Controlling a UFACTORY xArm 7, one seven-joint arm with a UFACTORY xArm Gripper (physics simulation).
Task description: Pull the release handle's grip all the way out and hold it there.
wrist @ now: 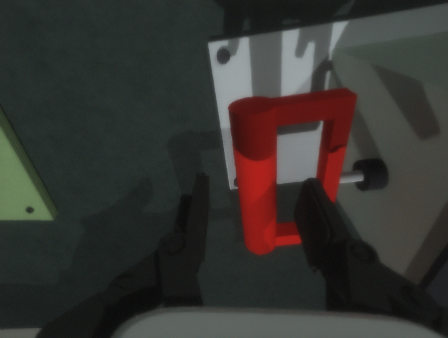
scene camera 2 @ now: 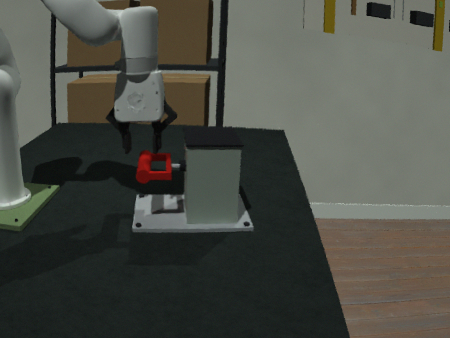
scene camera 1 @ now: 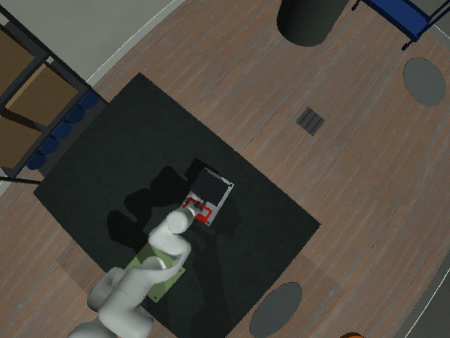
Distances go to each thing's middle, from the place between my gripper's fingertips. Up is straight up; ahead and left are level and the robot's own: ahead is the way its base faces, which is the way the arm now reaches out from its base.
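Base plate (scene camera 2: 153, 213): 100 mm ahead of my hand, 20 mm to the right of it, 130 mm below it.
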